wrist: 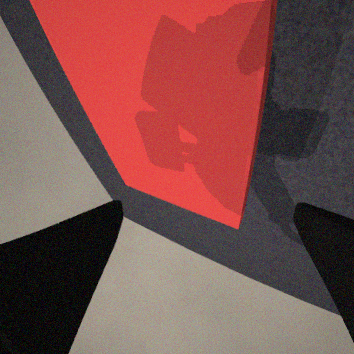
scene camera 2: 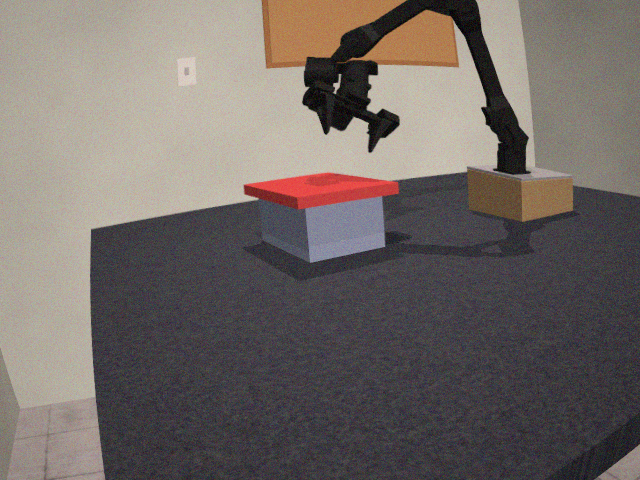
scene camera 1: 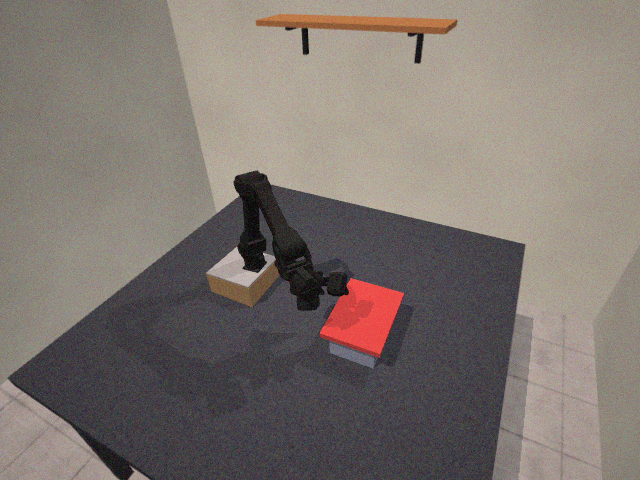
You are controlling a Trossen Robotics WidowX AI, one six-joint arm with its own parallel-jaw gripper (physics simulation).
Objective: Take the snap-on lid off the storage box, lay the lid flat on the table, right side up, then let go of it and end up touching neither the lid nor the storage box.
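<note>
The storage box (scene camera 1: 353, 355) (scene camera 2: 346, 229) is blue-grey and stands upright on the dark table (scene camera 1: 439, 403) (scene camera 2: 361, 361). The red lid (scene camera 1: 379, 315) (scene camera 2: 281, 190) (wrist: 100, 65) lies level on top of the box and overhangs its walls. My gripper (scene camera 1: 324, 296) (scene camera 2: 348, 142) (wrist: 208, 210) is open and empty. It hangs above the lid with its fingertips pointing down and apart from it, toward the side nearer the arm's base. The gripper's shadow falls on the lid. In the wrist view the storage box's walls are hidden beneath the lid.
The arm's base stands on a tan block with a pale top (scene camera 1: 232, 292) (scene camera 2: 545, 198), apart from the storage box. An orange shelf (scene camera 1: 356, 23) (scene camera 2: 361, 43) is fixed to the wall behind. A white wall plate (scene camera 2: 186, 77) is on the wall.
</note>
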